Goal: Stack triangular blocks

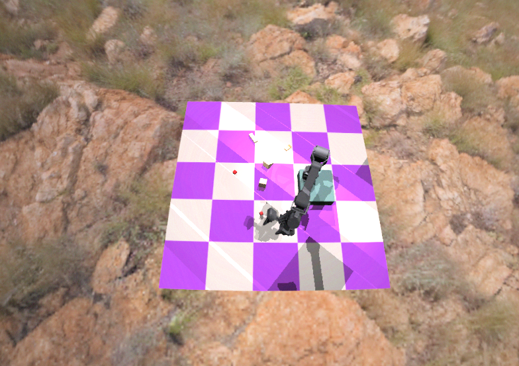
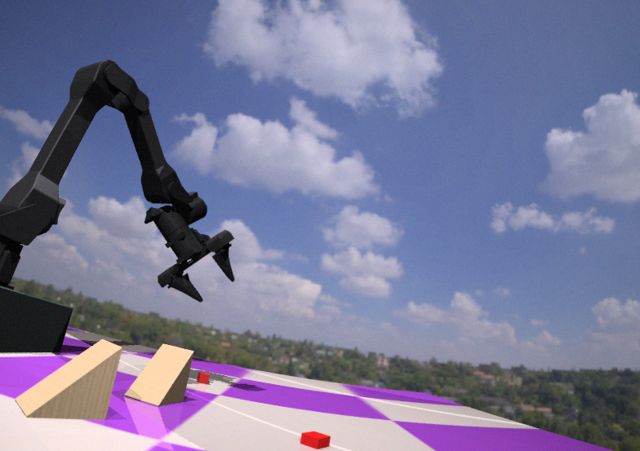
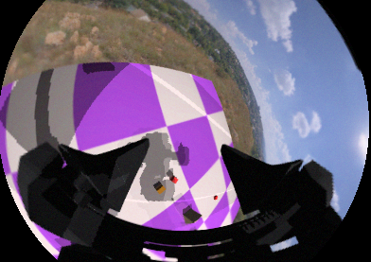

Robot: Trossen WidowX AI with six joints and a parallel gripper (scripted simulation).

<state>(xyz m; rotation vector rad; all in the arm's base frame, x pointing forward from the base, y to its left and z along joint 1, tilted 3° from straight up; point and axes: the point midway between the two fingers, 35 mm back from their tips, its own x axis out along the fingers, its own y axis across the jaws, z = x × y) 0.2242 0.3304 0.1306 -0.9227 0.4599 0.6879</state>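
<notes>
Right now the square block is 460 mm to the right of my gripper tip and 160 mm below it. Also, from my gripper tip: red cube: 170 mm below, 130 mm to the right, 40 mm ahead; yellow piece: 170 mm below, 140 mm to the right, 20 mm behind; tan piece: 670 mm to the right, 170 mm below, 90 mm ahead.
</notes>
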